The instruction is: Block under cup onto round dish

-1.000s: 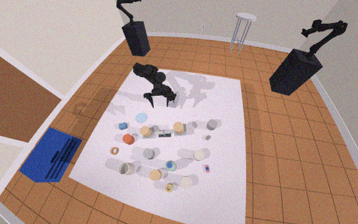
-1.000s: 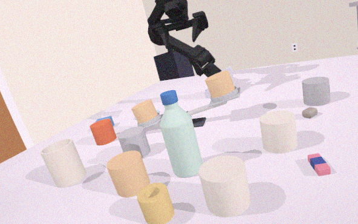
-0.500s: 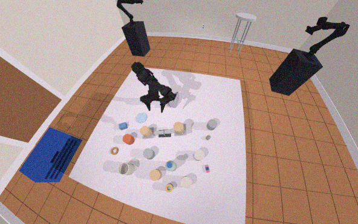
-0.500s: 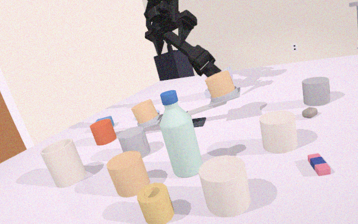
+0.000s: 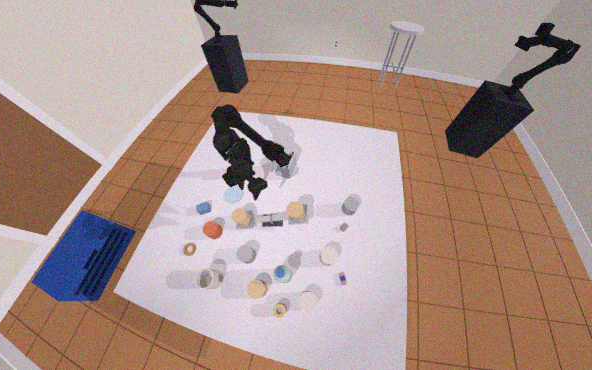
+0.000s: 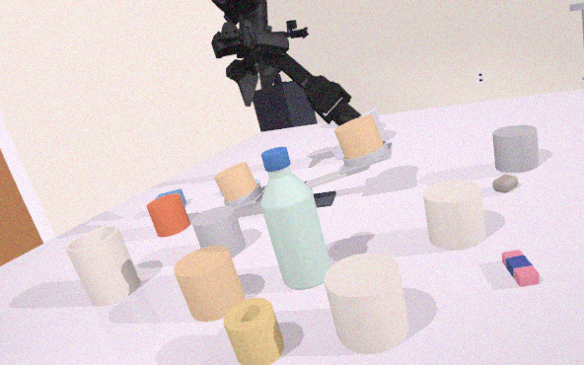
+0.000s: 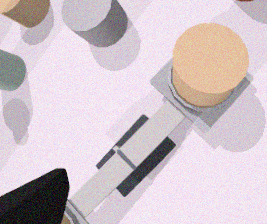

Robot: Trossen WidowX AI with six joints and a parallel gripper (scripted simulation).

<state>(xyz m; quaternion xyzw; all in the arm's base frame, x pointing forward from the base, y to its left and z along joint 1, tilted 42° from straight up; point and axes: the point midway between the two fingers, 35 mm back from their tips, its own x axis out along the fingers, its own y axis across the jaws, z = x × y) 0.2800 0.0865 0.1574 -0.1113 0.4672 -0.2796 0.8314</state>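
My gripper tip is now 15 cm above the tan cup, 7 cm to the left of it and 7 cm short of it. Also, from my gripper tip: pale blue round dish 20 cm below, 18 cm to the right, 6 cm behind; orange cylinder 18 cm ahead, 17 cm to the right, 17 cm below; grey block 17 cm below, 6 cm ahead, 5 cm to the right.
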